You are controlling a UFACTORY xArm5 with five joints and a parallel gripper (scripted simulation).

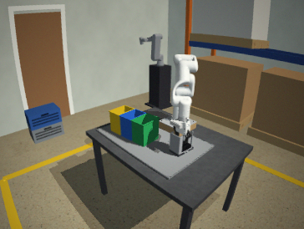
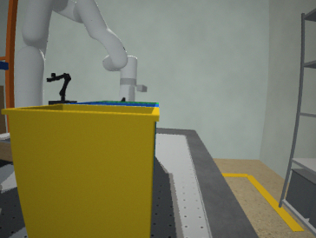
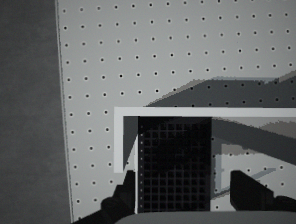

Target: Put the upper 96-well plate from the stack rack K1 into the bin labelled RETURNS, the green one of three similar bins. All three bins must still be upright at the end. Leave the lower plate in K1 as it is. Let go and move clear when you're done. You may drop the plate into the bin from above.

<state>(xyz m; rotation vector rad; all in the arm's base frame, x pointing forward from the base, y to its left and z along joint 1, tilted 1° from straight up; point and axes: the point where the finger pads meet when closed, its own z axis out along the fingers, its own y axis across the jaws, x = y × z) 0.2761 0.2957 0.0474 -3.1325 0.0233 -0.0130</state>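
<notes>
Right now my hand is 50 mm above the black 96-well plate. Round my hand: green bin 100 mm ahead, 280 mm to the right, 10 mm below; yellow bin 140 mm ahead, 540 mm to the right, 10 mm below; blue bin 120 mm ahead, 410 mm to the right, 10 mm below.
</notes>
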